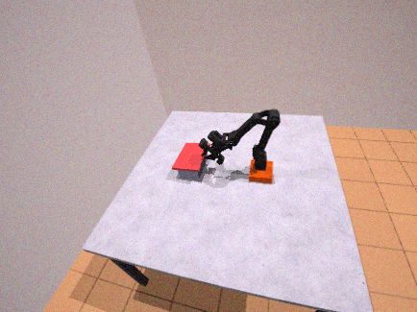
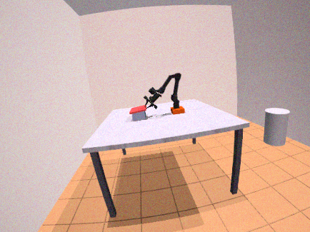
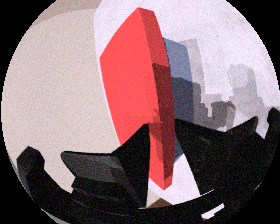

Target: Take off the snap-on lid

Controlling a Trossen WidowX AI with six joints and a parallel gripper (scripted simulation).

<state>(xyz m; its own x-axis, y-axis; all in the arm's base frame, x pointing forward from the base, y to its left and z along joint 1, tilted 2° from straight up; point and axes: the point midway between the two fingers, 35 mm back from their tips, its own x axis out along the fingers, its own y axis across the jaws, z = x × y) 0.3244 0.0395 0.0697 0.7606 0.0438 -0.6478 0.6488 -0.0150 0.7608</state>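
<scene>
The lid lies 8 cm ahead of my gripper tip. Round my gripper tip: storage box: 8 cm ahead, 5 cm below.
</scene>
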